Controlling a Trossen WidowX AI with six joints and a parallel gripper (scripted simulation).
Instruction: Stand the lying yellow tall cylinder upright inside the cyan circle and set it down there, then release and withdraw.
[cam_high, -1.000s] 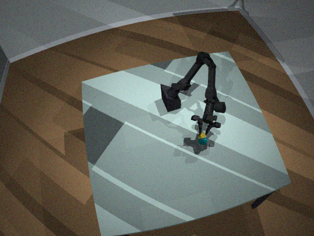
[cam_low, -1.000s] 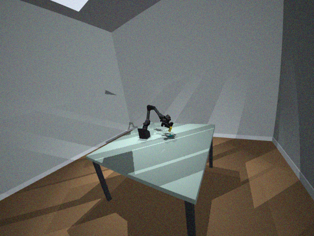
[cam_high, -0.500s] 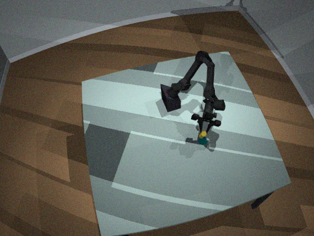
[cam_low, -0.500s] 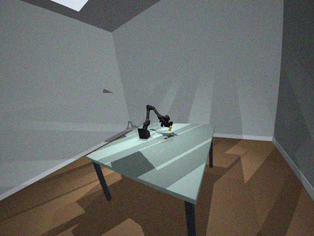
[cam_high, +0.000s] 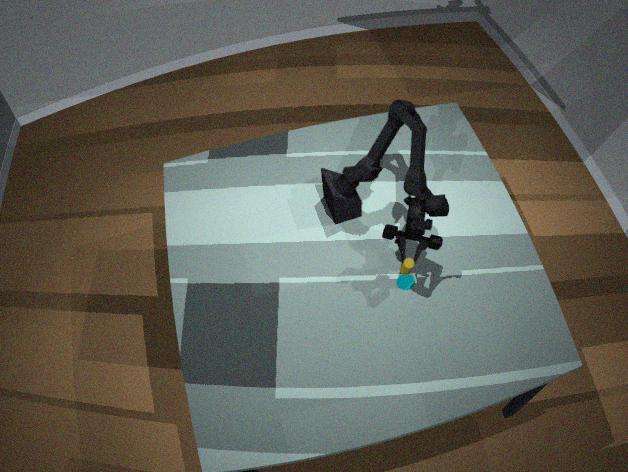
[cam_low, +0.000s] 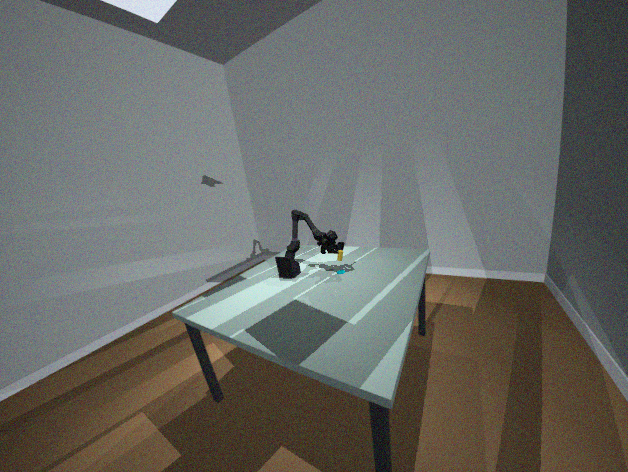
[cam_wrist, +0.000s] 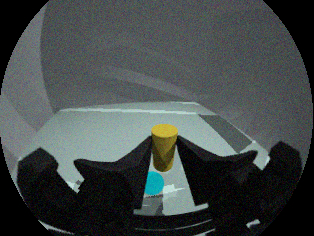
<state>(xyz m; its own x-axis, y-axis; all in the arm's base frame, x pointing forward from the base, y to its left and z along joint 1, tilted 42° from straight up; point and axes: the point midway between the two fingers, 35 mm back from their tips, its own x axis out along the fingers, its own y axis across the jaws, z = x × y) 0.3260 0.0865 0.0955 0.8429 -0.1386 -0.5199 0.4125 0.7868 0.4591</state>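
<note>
My gripper tip is 2 cm past the cyan circle, 1 cm to the right of it and 15 cm above it. Also, from my gripper tip: yellow tall cylinder 2 cm below.
</note>
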